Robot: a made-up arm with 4 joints.
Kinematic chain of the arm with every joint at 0, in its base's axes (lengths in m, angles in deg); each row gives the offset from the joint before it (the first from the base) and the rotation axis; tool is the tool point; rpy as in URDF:
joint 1: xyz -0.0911 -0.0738 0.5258 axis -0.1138 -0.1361 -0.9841
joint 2: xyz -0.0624 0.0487 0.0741 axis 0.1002 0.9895 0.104
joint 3: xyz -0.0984 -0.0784 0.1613 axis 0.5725 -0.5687 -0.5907
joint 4: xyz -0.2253 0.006 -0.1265 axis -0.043 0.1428 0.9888
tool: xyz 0.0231 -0.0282 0.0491 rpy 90 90 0
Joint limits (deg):
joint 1: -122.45..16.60
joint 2: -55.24..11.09
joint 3: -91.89..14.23
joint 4: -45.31..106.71
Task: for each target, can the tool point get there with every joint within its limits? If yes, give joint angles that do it. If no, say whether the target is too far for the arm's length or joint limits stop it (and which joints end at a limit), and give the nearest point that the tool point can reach.
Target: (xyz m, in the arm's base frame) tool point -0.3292 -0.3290 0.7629
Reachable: yes | joints -31.22 3.74 -26.82 67.65
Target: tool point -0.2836 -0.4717 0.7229
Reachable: yes | joints -42.24 -30.68 -61.77 -19.28
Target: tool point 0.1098 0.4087 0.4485
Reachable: no: joint limits stop it (at a limit: joint 1, joint 2, joint 3, joint 4) | nearest point -0.3201 0.0699 0.3932 | short by 0.550 m
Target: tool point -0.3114 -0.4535 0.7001
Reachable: yes | joints -39.37 -22.54 -42.10 -28.48
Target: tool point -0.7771 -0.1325 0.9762
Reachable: no: too far | nearest point -0.5218 -0.1099 0.8151 | short by 0.303 m
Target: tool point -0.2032 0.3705 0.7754
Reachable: no: joint limits stop it (at a limit: joint 1, joint 2, joint 3, joint 4) | nearest point -0.3923 0.0724 0.6926 | short by 0.363 m
